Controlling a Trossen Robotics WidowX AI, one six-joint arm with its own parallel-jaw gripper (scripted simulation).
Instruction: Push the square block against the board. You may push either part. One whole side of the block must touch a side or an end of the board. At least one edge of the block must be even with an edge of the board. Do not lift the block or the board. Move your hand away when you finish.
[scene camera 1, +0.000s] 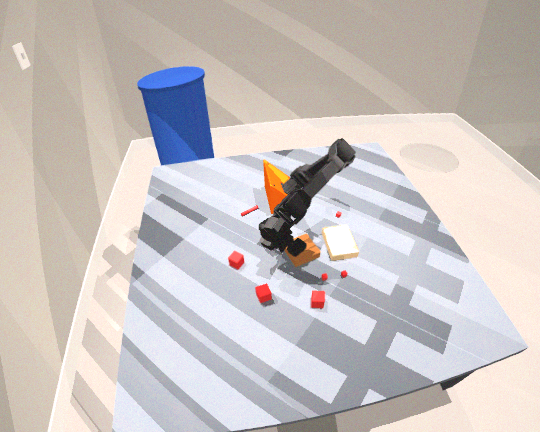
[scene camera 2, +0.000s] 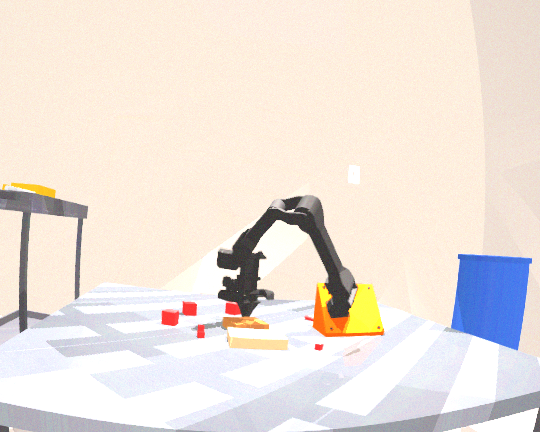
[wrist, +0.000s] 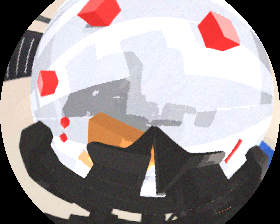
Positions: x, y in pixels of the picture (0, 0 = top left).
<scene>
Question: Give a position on a board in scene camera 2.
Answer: At 237, 337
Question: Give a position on a board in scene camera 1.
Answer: At 340, 243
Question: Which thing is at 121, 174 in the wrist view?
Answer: My gripper.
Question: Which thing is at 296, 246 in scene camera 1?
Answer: My gripper.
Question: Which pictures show my gripper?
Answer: Scene camera 1, scene camera 2 and the wrist view: all of them.
</scene>
